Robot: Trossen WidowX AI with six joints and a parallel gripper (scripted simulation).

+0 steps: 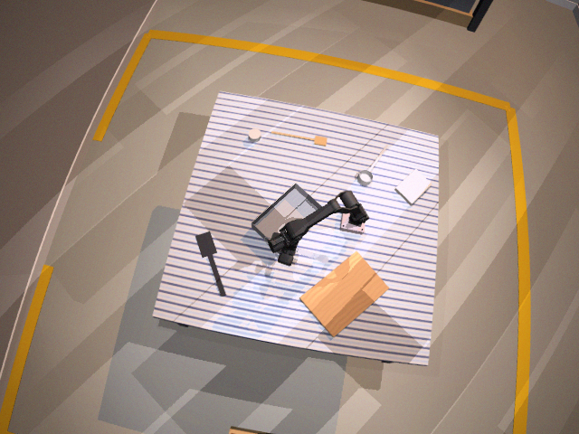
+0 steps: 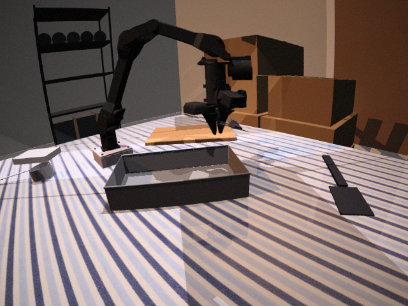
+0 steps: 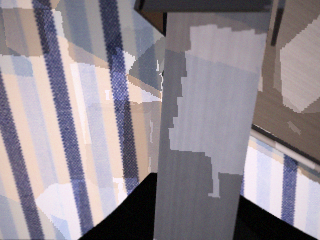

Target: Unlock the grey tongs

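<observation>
The wooden board is 31 cm behind my gripper tip, 9 cm to the left of it and 8 cm below it. Also, from my gripper tip: pale flat block: 52 cm behind, 57 cm to the right, 7 cm below; black spatula: 33 cm ahead, 14 cm to the left, 8 cm below; roasting tin: 6 cm ahead, 17 cm to the right, 5 cm below.
</observation>
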